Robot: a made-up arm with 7 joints.
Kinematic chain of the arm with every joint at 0, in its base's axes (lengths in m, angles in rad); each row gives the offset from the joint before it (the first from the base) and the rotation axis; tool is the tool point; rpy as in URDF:
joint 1: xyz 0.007 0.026 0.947 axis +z
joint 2: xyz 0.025 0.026 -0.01 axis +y
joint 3: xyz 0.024 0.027 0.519 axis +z
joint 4: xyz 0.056 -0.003 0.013 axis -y
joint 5: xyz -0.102 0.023 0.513 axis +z
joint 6: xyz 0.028 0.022 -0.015 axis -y
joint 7: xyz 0.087 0 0.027 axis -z
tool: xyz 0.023 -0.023 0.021 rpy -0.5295 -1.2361 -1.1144
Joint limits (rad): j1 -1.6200..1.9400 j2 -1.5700..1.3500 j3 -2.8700..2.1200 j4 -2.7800..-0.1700 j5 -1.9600..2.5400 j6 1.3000..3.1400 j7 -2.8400..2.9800
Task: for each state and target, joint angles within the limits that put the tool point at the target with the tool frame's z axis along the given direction. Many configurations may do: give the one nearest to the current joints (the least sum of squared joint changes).
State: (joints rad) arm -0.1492 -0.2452 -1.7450 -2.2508 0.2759 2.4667 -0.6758
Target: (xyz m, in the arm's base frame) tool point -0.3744 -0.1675 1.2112 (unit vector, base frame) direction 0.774 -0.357 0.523
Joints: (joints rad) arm -0.2694 0.2283 -2.4576 -2.5091 0.6207 2.2252 -1.1520
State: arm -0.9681 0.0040 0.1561 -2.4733 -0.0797 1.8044 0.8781
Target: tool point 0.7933 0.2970 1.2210 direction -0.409 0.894 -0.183
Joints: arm -0.2950 0.3352 0.6456 -1.8908 -0.7215 1.8652 0.1258
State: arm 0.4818 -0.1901 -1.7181 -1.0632 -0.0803 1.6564 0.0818
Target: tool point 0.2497 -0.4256 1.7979 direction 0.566 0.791 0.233
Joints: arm 0.5971 -0.2456 -1.4378 -1.2754 -0.1692 1.9327 -0.2072
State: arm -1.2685 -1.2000 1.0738 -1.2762 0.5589 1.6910 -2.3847
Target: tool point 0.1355 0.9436 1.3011 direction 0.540 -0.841 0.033
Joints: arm -0.9969 -0.8743 1.8880 -1.3832 1.1749 1.4803 -2.8400
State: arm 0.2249 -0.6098 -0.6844 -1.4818 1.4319 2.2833 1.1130
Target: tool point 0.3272 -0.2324 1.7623 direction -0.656 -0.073 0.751
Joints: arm 0.0985 -0.0748 -0.7403 -1.2280 1.1421 2.9522 0.7323
